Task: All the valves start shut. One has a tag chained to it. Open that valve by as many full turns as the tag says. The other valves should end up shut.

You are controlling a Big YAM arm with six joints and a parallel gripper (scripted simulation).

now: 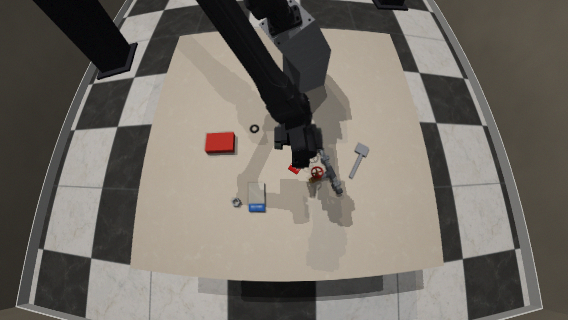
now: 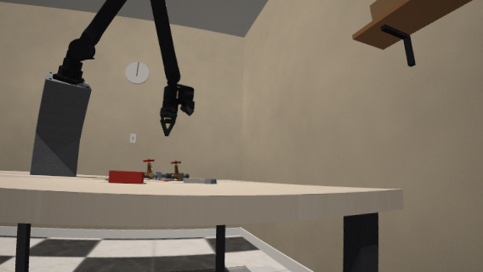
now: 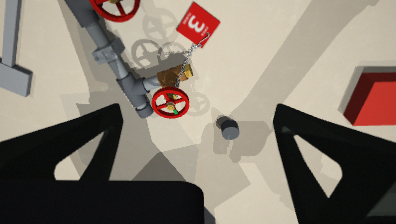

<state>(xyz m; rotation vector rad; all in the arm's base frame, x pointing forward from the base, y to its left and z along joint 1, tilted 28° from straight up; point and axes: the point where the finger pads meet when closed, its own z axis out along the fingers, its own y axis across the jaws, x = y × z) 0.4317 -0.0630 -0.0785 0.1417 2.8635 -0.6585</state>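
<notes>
The red tag lies 10 mm to the right of my hand and 200 mm below it. The rest, counted from my hand: blue box: 100 mm ahead, 160 mm to the right, 190 mm below; red block: 140 mm behind, 290 mm to the right, 180 mm below; grey hammer-like tool: 270 mm to the left, 190 mm below.
</notes>
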